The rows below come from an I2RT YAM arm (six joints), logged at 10 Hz.
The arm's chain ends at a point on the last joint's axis. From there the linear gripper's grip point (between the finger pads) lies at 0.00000 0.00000 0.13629 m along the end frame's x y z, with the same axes.
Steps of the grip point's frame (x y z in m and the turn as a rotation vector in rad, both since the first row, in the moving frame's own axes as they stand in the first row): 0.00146 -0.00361 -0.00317 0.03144 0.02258 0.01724; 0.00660 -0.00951 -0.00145 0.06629 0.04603 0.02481; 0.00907 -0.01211 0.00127 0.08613 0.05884 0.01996; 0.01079 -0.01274 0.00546 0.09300 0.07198 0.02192; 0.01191 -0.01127 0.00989 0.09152 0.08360 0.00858; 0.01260 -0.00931 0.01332 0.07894 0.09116 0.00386; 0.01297 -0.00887 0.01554 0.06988 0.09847 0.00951; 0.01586 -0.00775 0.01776 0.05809 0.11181 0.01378
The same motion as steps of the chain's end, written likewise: -0.00165 0.00065 -0.00307 0.03144 0.02258 0.01724; 0.00022 -0.00056 -0.00101 0.06629 0.04603 0.02481; 0.00095 -0.00047 0.00201 0.08613 0.05884 0.01996; 0.00086 -0.00020 0.00640 0.09300 0.07198 0.02192; 0.00049 0.00112 0.01094 0.09152 0.08360 0.00858; 0.00019 0.00140 0.01431 0.07894 0.09116 0.00386; -0.00046 0.00057 0.01653 0.06988 0.09847 0.00951; 0.00061 0.00004 0.01884 0.05809 0.11181 0.01378
